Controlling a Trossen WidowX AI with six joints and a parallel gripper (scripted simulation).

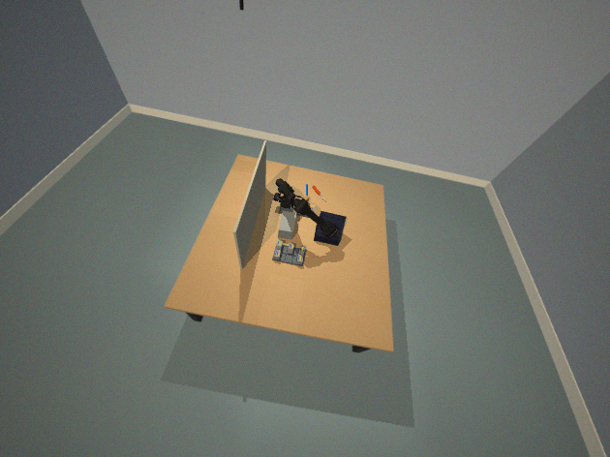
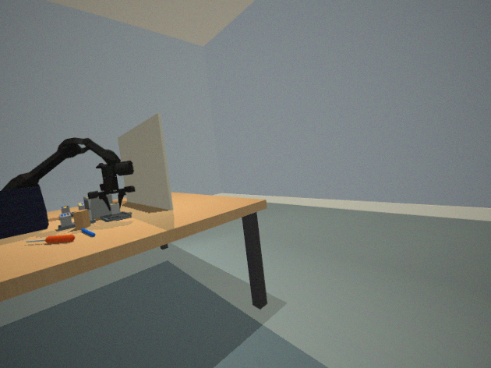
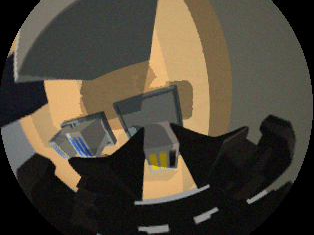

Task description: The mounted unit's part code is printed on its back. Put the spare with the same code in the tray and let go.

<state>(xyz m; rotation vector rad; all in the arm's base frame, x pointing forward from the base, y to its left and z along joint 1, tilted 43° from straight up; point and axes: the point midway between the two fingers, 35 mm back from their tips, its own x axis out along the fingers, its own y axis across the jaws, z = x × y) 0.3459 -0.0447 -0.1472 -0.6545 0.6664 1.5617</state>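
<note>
Right now the dark-rimmed flat tray is 2 cm to the right of my gripper tip and 3 cm below it. Also, from my gripper tip: blue marker: 10 cm behind, 24 cm to the right, 2 cm below; beige panel: 17 cm ahead, 20 cm to the left, 19 cm above; mounted unit: 6 cm behind, 17 cm to the left, 2 cm above.
</note>
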